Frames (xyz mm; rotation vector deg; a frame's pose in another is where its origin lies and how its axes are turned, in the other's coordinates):
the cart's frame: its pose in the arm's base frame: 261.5 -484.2 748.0 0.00 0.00 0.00
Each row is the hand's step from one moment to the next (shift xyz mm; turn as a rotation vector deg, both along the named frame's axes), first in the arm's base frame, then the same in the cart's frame.
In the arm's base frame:
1: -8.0 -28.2 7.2 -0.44 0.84 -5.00
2: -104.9 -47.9 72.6 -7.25 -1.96 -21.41
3: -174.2 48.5 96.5 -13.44 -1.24 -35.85
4: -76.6 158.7 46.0 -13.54 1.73 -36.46
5: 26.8 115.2 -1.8 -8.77 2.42 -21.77
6: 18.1 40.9 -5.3 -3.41 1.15 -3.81
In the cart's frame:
1: -8.0 -28.2 7.2 -0.44 0.84 -5.00
2: -104.9 -47.9 72.6 -7.25 -1.96 -21.41
3: -174.2 48.5 96.5 -13.44 -1.24 -35.85
4: -76.6 158.7 46.0 -13.54 1.73 -36.46
5: 26.8 115.2 -1.8 -8.77 2.42 -21.77
6: 18.1 40.9 -5.3 -3.41 1.15 -3.81

